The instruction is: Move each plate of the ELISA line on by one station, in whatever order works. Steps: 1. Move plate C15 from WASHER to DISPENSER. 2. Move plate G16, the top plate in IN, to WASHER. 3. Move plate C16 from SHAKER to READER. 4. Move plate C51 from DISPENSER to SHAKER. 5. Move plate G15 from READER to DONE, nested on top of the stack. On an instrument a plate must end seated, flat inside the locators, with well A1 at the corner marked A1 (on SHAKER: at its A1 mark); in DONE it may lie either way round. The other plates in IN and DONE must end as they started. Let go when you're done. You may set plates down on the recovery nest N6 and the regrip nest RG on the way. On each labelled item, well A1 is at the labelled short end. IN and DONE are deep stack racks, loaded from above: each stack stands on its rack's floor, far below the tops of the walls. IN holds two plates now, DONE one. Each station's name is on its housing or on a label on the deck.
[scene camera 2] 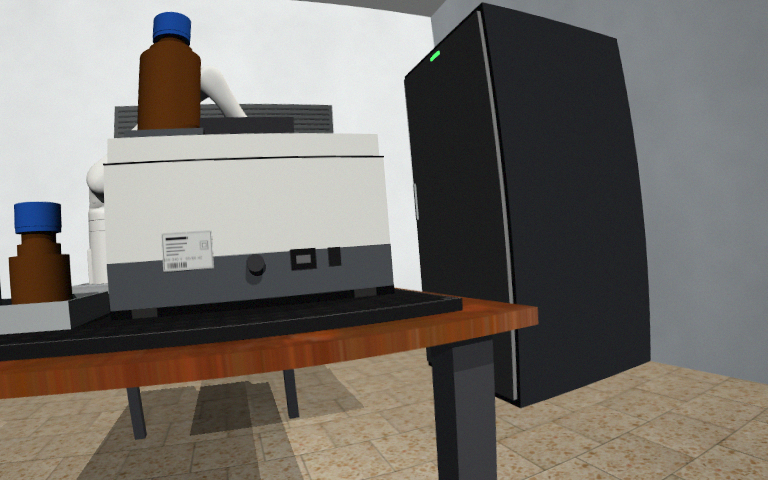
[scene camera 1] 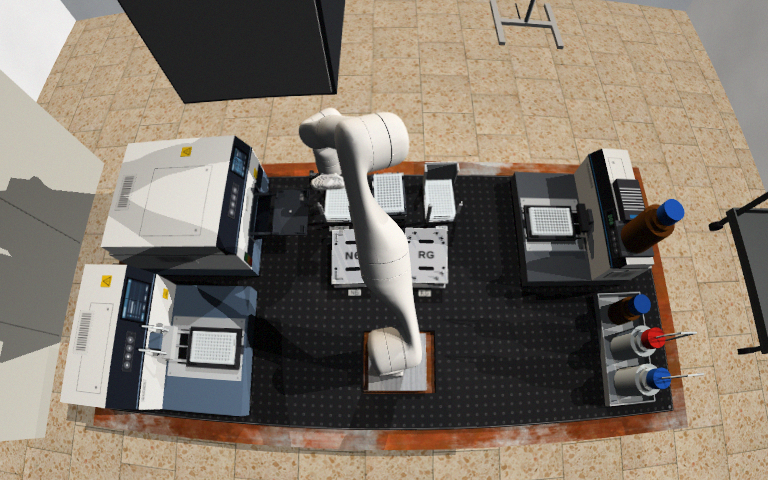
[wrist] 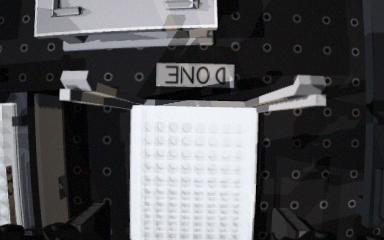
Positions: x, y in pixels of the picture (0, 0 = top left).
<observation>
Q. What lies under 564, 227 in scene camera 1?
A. A white well plate.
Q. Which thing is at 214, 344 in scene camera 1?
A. A white well plate.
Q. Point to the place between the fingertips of my gripper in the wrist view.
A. At 190, 224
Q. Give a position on a white well plate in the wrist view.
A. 189, 129
</observation>
